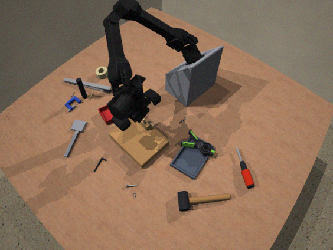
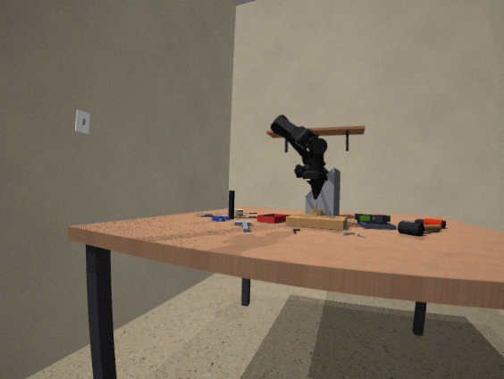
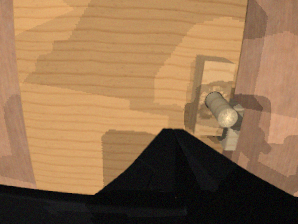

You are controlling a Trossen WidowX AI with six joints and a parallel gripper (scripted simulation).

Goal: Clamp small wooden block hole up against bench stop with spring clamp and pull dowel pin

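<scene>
Now: the dowel pin 8 cm below my hand and 3 cm behind it. The rest, counted from my hand: small wooden block (9 cm below, 3 cm behind); wooden board (12 cm below, 3 cm ahead, 1 cm to the left); bench stop (9 cm below, 5 cm behind, 2 cm to the left).
</scene>
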